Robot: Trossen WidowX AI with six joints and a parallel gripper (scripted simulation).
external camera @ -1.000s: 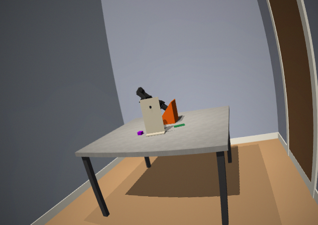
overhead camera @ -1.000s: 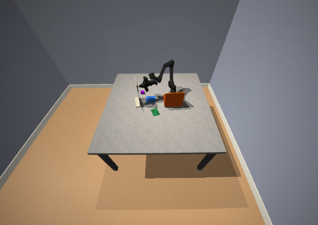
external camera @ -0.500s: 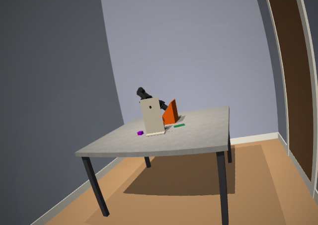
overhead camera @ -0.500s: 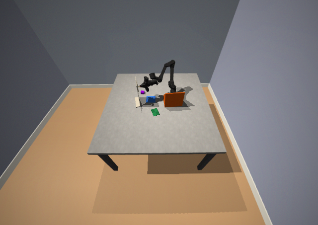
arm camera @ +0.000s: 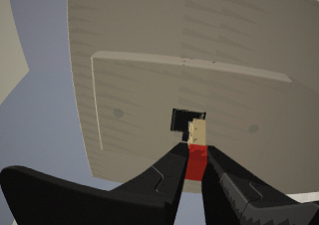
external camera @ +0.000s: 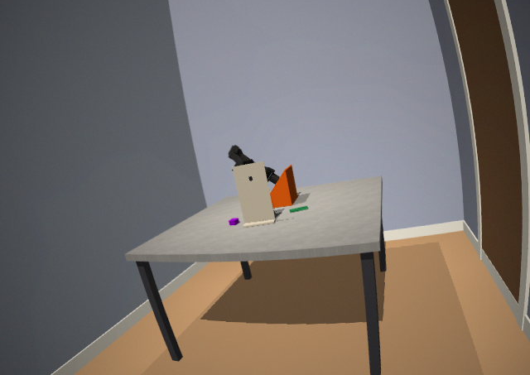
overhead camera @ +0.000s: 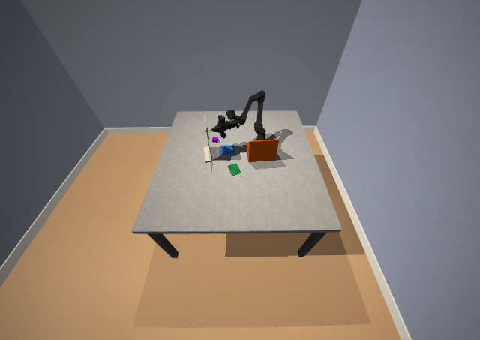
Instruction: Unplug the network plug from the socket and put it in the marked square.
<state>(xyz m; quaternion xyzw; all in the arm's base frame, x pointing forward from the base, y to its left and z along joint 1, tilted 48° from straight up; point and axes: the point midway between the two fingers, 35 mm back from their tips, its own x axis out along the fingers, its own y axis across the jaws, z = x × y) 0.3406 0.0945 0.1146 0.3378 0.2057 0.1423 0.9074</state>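
Right now my gripper tip is 10 cm past the blue marked square, 4 cm to the left of it and 25 cm above it. Round my gripper tip: beige panel: 4 cm ahead, 1 cm to the left, 10 cm below.
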